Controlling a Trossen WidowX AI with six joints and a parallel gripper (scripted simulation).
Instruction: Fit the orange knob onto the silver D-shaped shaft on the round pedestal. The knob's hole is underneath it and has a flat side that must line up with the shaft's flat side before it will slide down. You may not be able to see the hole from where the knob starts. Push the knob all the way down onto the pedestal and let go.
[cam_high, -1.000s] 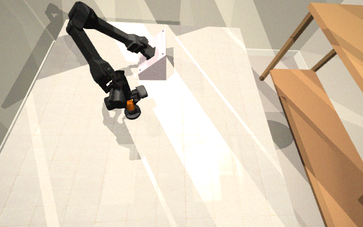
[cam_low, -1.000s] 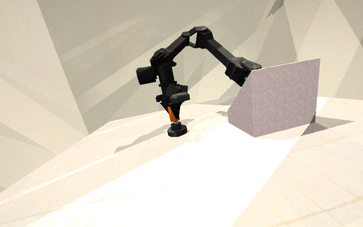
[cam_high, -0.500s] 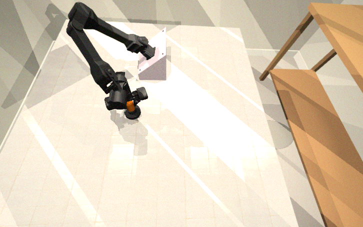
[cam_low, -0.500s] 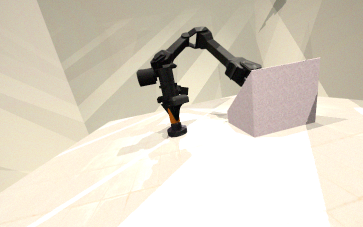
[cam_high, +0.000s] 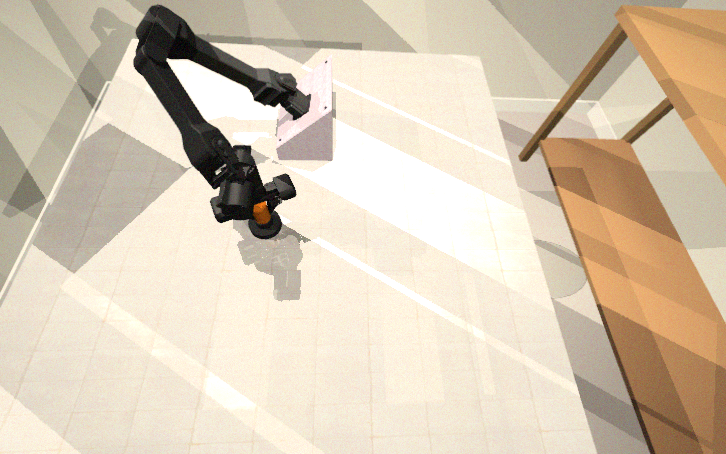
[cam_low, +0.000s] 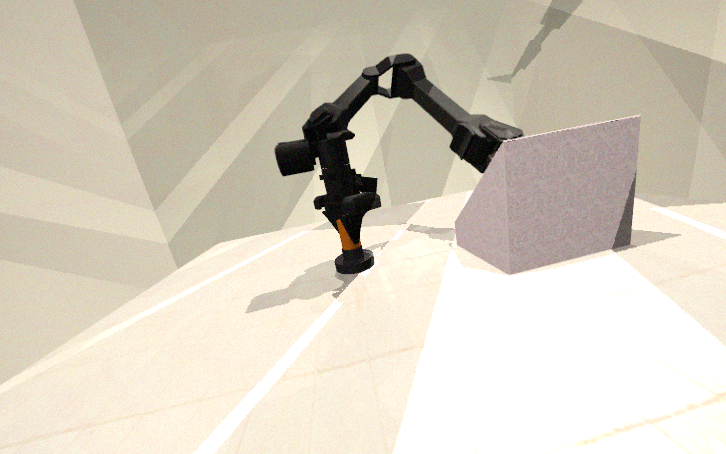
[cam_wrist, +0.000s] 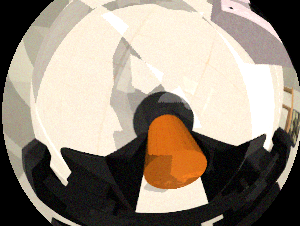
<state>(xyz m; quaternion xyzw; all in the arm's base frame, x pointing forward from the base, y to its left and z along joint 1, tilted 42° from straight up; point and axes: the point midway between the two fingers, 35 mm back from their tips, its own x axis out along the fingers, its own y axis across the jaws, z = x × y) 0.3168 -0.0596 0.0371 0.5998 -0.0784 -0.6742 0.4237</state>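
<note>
Right now the black round pedestal is 2 cm below my gripper tip. Round my gripper tip: orange knob 3 cm above.
</note>
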